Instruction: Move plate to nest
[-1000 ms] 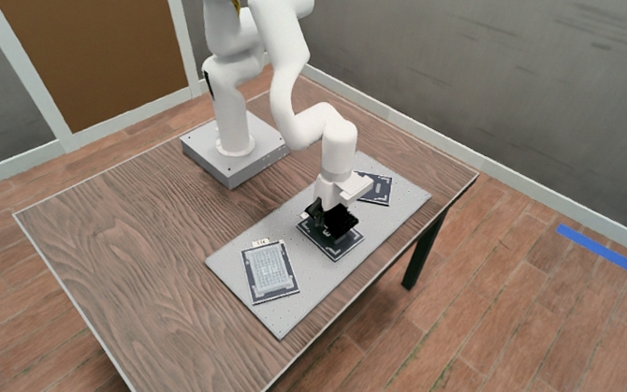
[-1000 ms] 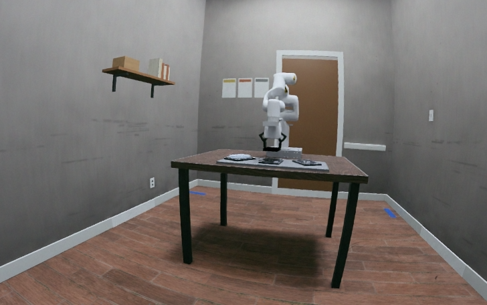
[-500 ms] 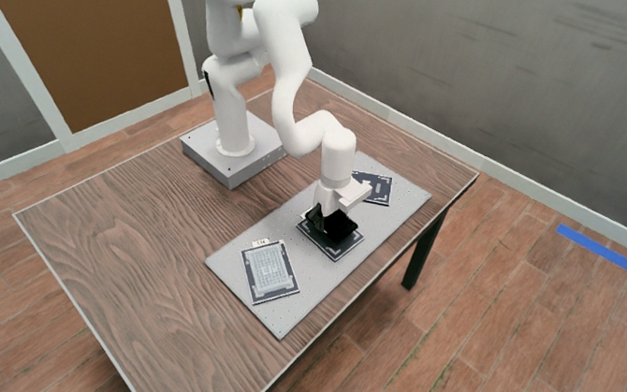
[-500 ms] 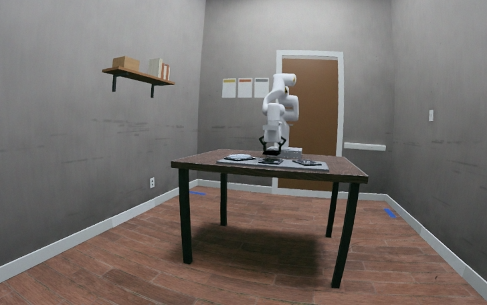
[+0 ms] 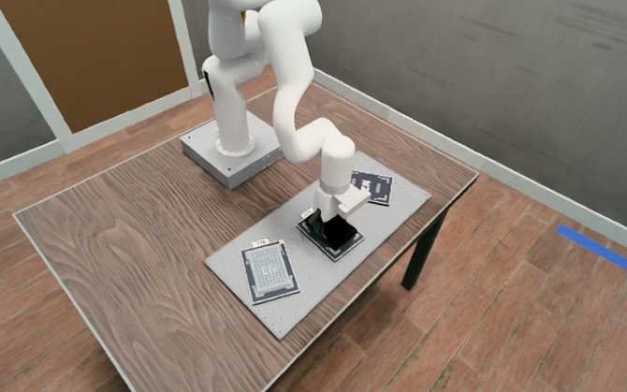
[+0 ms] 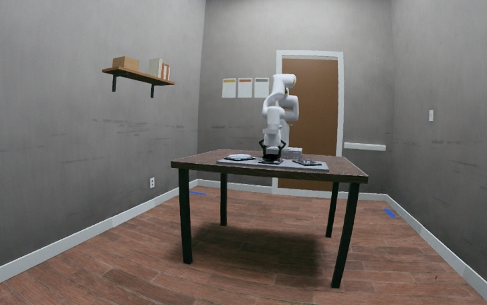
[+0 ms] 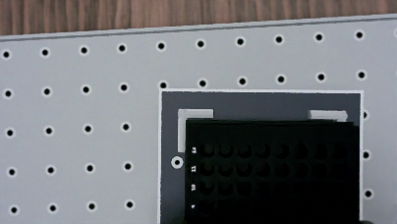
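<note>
Right now the black well plate is 1 cm below my hand. The rest, counted from my hand: pale translucent well plate (21 cm to the right, 3 cm below, 2 cm behind).
</note>
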